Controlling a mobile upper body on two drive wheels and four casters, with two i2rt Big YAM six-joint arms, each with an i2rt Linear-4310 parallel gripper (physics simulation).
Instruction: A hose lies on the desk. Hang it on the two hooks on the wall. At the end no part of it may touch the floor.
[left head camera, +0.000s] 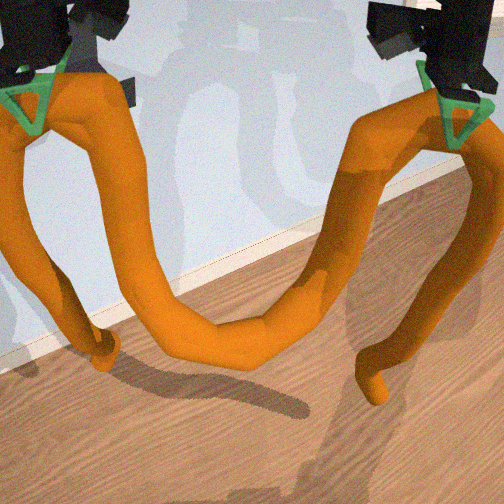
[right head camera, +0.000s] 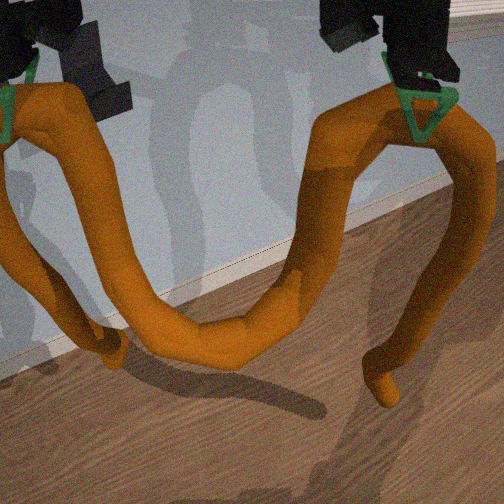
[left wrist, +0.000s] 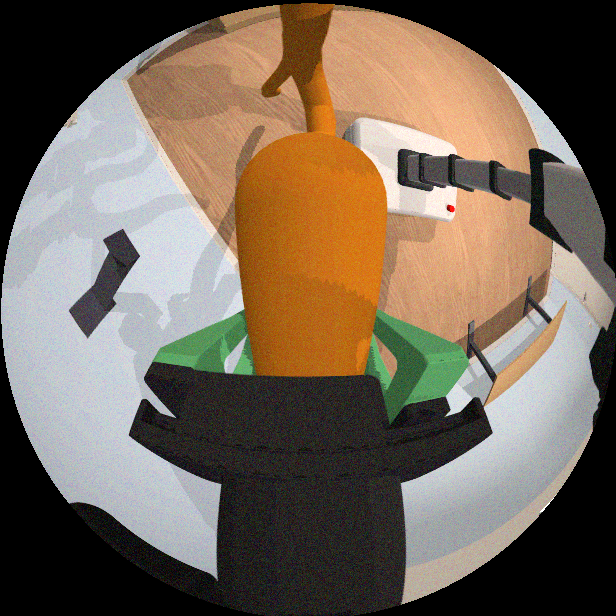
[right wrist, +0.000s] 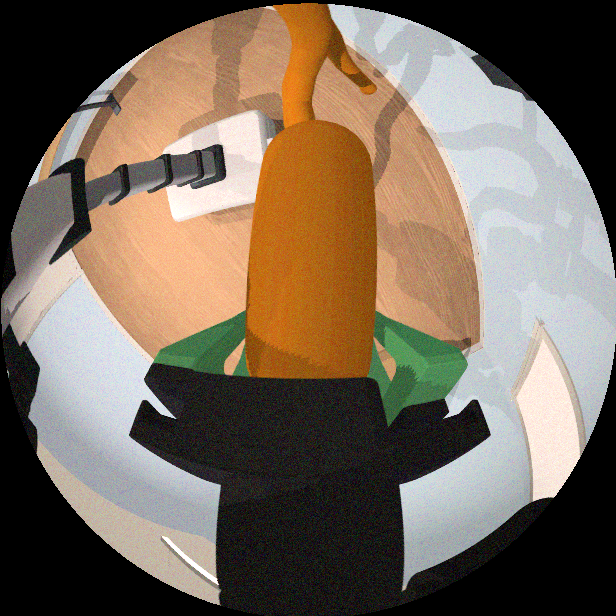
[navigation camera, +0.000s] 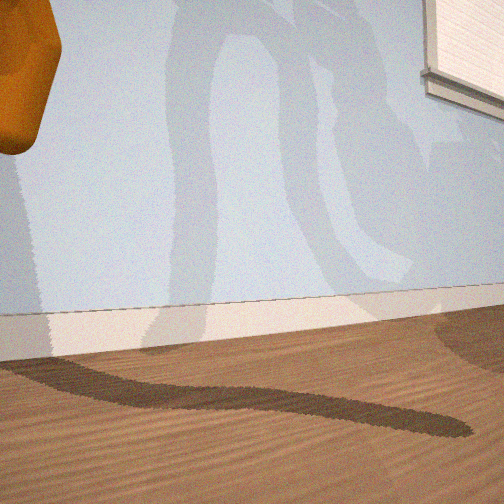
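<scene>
The thick orange hose (left head camera: 225, 340) hangs in a deep sag between my two grippers, close to the pale blue wall. My left gripper (left head camera: 30, 107) is shut on the hose near one end, and it also shows in the left wrist view (left wrist: 313, 356). My right gripper (left head camera: 457, 120) is shut on the hose near the other end, and it also shows in the right wrist view (right wrist: 310, 356). Both hose ends (left head camera: 105, 350) (left head camera: 372, 385) dangle below the grippers, above the wooden floor. A dark wall hook (right head camera: 95, 80) sits just behind the left gripper; it also shows in the left wrist view (left wrist: 103, 281). The second hook (right wrist: 494, 74) shows at the edge of the right wrist view.
A white baseboard (navigation camera: 250, 320) runs along the foot of the wall. A window (navigation camera: 470, 45) is on the wall at the right. My white base (left wrist: 402, 172) stands on the floor behind the hose. The desk (left wrist: 511, 356) stands off to the side.
</scene>
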